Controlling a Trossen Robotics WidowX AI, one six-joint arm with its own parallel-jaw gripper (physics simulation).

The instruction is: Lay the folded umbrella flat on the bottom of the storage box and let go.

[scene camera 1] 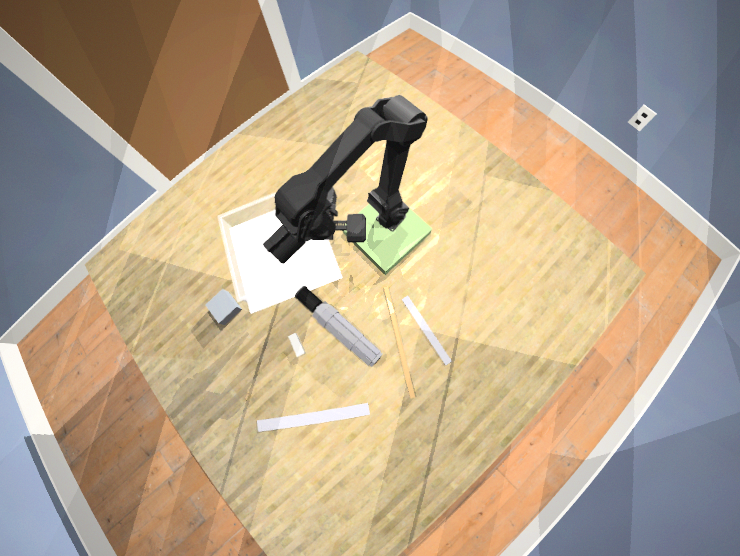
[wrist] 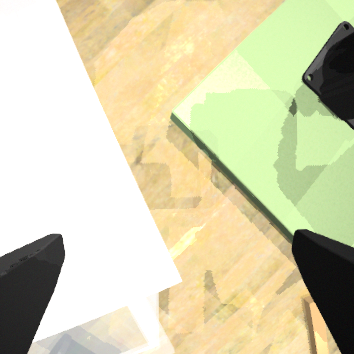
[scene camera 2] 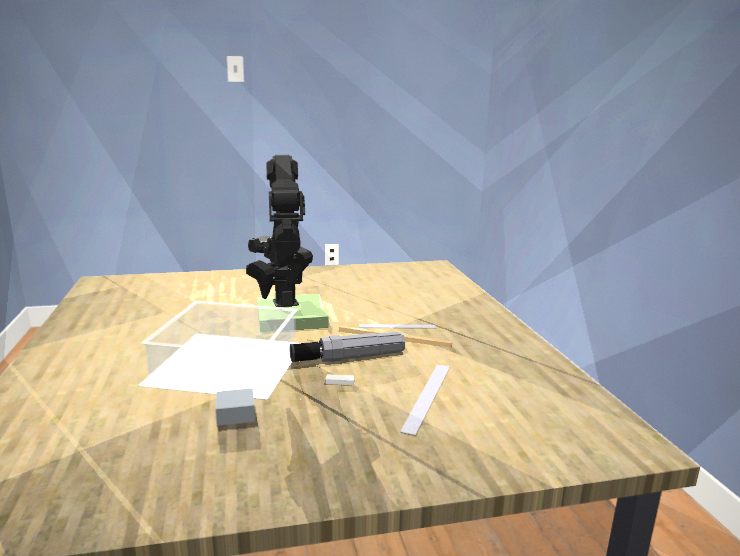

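Note:
The folded umbrella is grey with a black handle. It lies on the table outside the storage box, its handle end close to one corner. The storage box has pale see-through walls. A bright white surface covers much of its area; inner detail is washed out. My gripper is open and empty, raised above the table near the box's edge. In the wrist view one finger overlaps the white surface and the other the green base plate.
A green base plate carries the arm beside the box. A grey block and a small white block lie nearby. Flat white strips and a tan strip lie past the umbrella.

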